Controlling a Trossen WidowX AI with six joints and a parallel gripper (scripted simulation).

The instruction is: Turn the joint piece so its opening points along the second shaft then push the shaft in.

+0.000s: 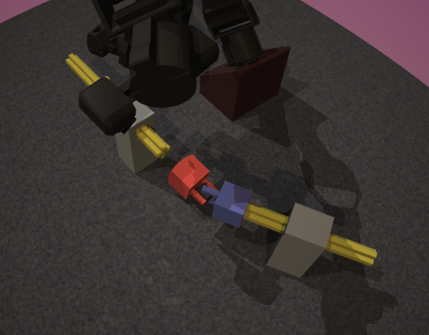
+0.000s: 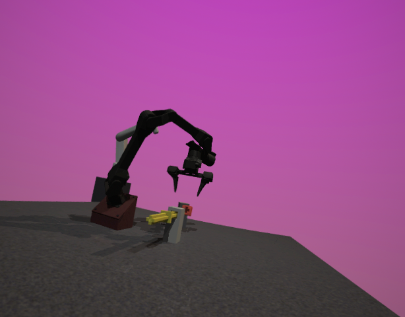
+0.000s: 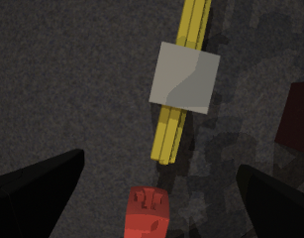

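My gripper tip is 90 mm to the right of the red joint piece, 70 mm above it and 10 mm past it.
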